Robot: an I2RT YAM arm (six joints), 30 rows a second.
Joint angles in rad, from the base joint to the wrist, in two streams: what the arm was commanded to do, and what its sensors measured. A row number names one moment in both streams.
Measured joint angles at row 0: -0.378, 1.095, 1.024, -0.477, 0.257, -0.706
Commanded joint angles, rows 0 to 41: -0.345, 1.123, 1.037, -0.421, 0.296, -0.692; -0.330, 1.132, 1.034, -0.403, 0.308, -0.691; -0.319, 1.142, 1.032, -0.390, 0.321, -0.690; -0.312, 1.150, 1.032, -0.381, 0.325, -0.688; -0.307, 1.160, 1.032, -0.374, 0.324, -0.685; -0.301, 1.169, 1.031, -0.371, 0.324, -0.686; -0.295, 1.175, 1.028, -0.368, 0.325, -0.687; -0.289, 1.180, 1.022, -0.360, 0.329, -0.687; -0.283, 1.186, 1.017, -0.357, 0.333, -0.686; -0.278, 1.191, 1.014, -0.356, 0.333, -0.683; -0.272, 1.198, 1.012, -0.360, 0.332, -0.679; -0.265, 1.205, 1.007, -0.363, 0.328, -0.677; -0.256, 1.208, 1.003, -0.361, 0.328, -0.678; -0.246, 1.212, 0.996, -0.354, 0.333, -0.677; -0.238, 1.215, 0.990, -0.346, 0.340, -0.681; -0.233, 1.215, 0.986, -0.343, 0.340, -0.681; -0.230, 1.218, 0.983, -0.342, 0.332, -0.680; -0.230, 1.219, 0.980, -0.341, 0.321, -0.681; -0.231, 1.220, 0.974, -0.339, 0.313, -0.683; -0.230, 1.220, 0.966, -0.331, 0.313, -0.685; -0.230, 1.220, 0.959, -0.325, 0.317, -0.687; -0.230, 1.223, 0.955, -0.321, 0.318, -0.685; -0.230, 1.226, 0.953, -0.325, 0.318, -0.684; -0.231, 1.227, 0.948, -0.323, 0.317, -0.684; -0.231, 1.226, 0.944, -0.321, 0.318, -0.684; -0.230, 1.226, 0.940, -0.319, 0.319, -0.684; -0.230, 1.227, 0.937, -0.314, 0.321, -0.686; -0.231, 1.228, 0.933, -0.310, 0.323, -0.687; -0.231, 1.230, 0.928, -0.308, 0.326, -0.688; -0.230, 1.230, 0.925, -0.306, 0.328, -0.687; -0.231, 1.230, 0.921, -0.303, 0.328, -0.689; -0.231, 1.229, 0.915, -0.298, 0.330, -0.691; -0.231, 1.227, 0.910, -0.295, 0.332, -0.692; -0.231, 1.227, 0.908, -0.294, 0.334, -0.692; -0.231, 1.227, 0.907, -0.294, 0.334, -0.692; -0.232, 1.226, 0.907, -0.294, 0.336, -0.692; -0.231, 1.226, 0.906, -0.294, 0.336, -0.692; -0.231, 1.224, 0.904, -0.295, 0.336, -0.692; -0.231, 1.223, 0.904, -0.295, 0.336, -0.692; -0.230, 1.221, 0.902, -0.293, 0.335, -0.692; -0.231, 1.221, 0.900, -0.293, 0.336, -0.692; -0.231, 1.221, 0.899, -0.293, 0.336, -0.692
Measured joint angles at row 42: -0.231, 1.226, 0.905, -0.335, 0.330, -0.688
